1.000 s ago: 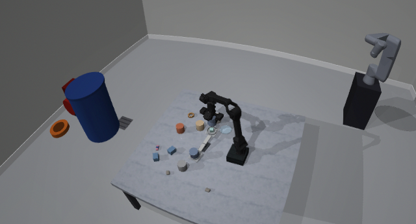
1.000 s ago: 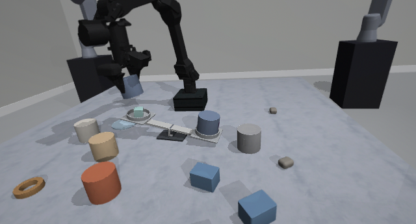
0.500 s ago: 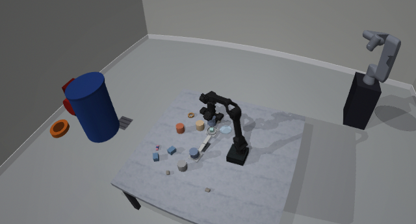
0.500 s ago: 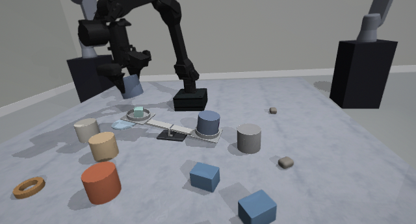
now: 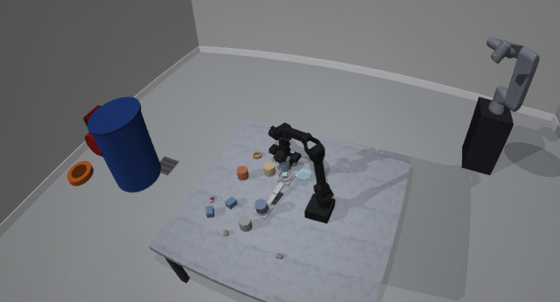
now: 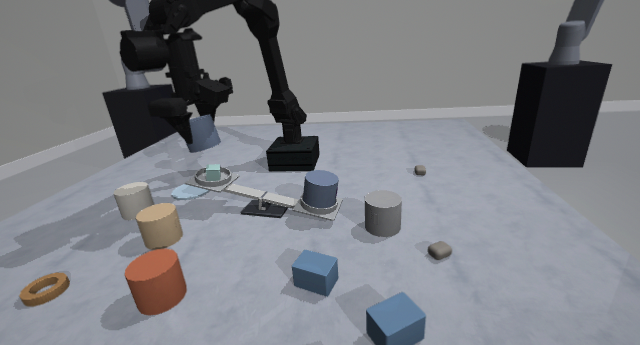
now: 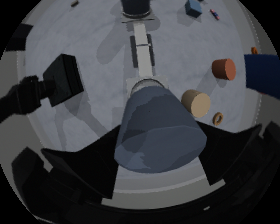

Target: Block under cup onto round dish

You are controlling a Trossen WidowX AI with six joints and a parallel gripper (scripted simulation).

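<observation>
The small pale green block lies 1 cm to the left of my gripper tip and 8 cm below it. Round my gripper tip: pale blue round dish 7 cm behind, 10 cm to the right, 17 cm below; then tan cylinder 14 cm ahead, 2 cm to the right, 13 cm below; then balance 2 cm ahead, 14 cm to the left, 13 cm below.
</observation>
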